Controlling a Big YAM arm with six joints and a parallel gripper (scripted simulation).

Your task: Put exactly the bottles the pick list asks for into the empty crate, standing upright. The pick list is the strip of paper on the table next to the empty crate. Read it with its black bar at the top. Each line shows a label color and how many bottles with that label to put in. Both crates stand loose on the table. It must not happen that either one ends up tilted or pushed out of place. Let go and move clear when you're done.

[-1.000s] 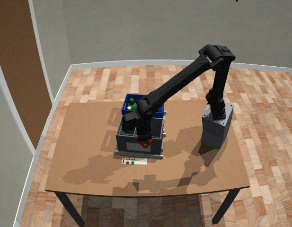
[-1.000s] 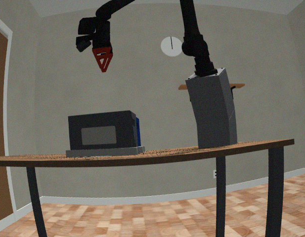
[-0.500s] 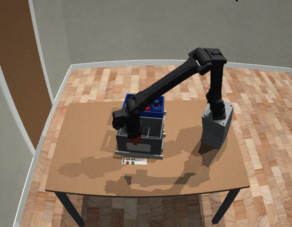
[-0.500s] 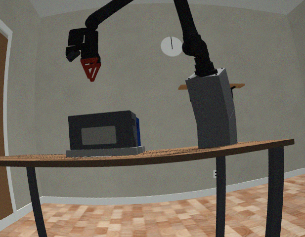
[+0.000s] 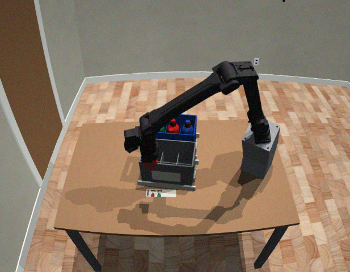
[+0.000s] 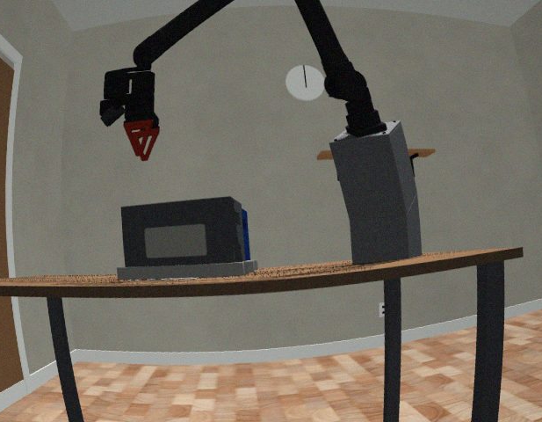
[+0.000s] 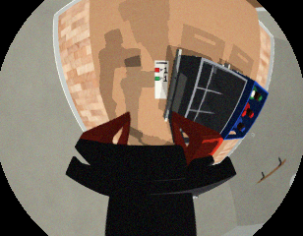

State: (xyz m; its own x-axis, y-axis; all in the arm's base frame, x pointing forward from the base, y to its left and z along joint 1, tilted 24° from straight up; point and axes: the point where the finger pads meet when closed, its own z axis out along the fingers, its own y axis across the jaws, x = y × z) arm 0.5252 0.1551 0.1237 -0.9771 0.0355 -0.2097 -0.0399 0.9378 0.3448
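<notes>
Now: hand 5 cm past the red-labelled bottle, 38 cm to the left of it and 19 cm above it. Also, from my hand: pick list 2 cm behind, 5 cm to the right, 27 cm below; then grey crate 5 cm behind, 19 cm to the right, 19 cm below; then green-labelled bottle 4 cm ahead, 47 cm to the right, 19 cm below.
</notes>
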